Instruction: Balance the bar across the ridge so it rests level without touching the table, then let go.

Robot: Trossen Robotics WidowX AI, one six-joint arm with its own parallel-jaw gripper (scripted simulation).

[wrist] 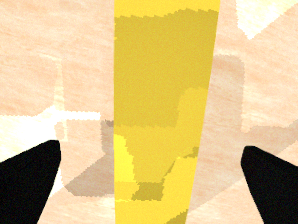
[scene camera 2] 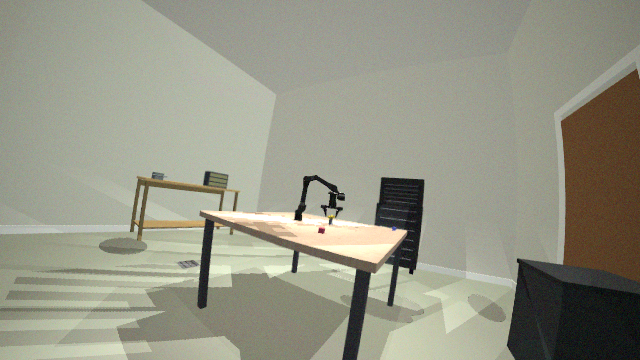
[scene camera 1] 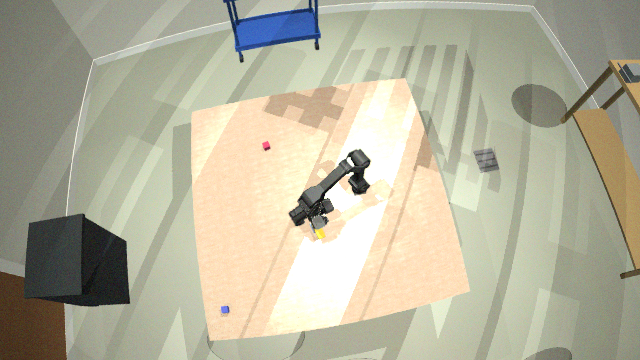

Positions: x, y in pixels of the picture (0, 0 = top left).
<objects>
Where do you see a yellow bar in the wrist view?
162, 63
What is the gripper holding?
Nothing.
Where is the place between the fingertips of the gripper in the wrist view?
153, 152
</objects>
